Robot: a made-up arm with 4 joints.
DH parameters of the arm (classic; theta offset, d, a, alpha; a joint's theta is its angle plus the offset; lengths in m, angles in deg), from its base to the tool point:
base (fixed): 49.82 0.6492 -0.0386 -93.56
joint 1: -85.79 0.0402 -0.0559 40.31
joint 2: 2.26 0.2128 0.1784 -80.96
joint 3: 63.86 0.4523 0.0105 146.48
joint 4: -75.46 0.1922 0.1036 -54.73
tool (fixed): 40.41 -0.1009 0 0
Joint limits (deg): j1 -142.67..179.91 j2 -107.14..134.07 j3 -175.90..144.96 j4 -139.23..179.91
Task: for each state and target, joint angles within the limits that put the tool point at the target. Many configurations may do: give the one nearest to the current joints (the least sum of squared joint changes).
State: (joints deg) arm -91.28 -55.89 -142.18 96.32
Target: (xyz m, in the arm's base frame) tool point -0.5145 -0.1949 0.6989
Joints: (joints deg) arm -37.74 -70.35 -116.66 91.44
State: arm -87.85 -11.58 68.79 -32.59
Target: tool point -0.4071 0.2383 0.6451
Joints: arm -101.93 12.90 48.64 0.97
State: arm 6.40 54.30 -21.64 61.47
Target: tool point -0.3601 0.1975 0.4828
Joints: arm 43.23 40.19 -10.00 18.77
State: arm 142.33 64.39 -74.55 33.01
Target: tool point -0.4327 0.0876 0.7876
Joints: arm 142.78 61.57 -71.22 8.56
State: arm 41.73 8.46 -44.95 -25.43
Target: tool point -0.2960 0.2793 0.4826
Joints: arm -4.00 33.20 -67.26 -19.11
